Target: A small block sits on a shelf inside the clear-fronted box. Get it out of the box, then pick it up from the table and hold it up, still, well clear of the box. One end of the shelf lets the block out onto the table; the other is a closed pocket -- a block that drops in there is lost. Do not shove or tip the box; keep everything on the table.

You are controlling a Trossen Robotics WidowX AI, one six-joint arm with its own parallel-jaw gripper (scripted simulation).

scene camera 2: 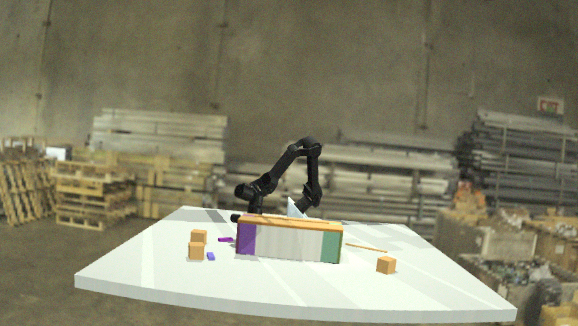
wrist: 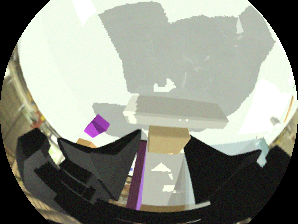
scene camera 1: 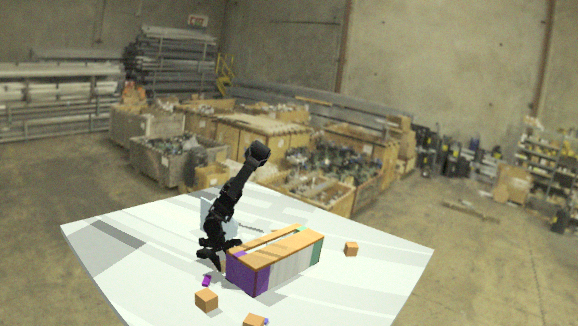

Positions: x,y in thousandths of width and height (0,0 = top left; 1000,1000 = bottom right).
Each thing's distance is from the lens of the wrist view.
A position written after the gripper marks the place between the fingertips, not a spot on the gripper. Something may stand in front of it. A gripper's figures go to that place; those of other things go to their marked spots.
gripper (wrist: 545,600): 10 cm
small tan block (wrist: 576,627): 7 cm
